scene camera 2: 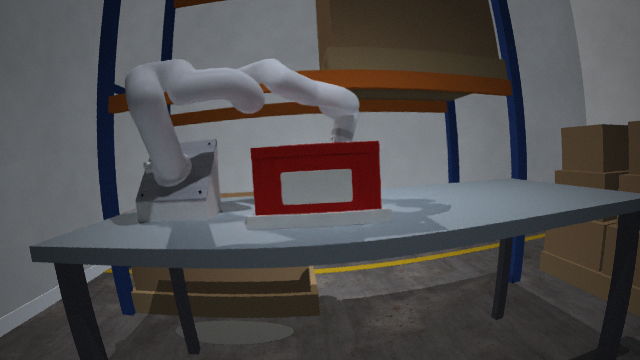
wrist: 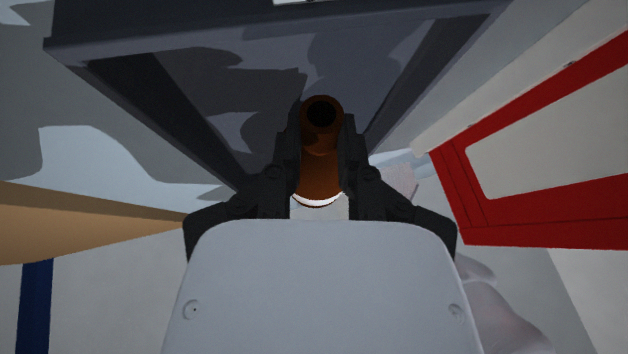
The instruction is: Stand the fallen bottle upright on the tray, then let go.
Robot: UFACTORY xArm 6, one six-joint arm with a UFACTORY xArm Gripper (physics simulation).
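Pixels of known places: gripper, fingertip midpoint: (wrist: pixel 319 129); arm's base at its link origin: (scene camera 2: pixel 172 170).
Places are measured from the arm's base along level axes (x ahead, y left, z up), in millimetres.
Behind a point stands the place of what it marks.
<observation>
The brown bottle (wrist: pixel 320 175) @[x 456, y 157, z -71 mm] lies on its side in the wrist view, with its dark open mouth towards the camera and a white band near its far end. My gripper (wrist: pixel 319 129) @[x 476, y 151, z -97 mm] is shut on the bottle, one black finger on each side of its neck and shoulder. The dark grey tray (wrist: pixel 150 43) @[x 546, y 211, z -112 mm] spans the top of the wrist view, beside the bottle; whether they touch is unclear. In the scene view the bottle, the tray and my fingers do not show; the red bin hides the area below my wrist.
The red bin (scene camera 2: pixel 265 185) @[x 285, y -218, z -44 mm] (wrist: pixel 550 212) @[x 401, y -49, z 4 mm] with a pale panel stands on a white base (scene camera 2: pixel 320 220) @[x 395, y -247, z -123 mm] on the table (scene camera 2: pixel 500 200) @[x 939, y -183, z -137 mm]. The robot's mount (scene camera 2: pixel 206 187) @[x 117, y -59, z -52 mm] is at the left. A tan object (wrist: pixel 75 225) shows at the left of the wrist view. Shelving with an orange beam (scene camera 2: pixel 425 80) stands behind.
</observation>
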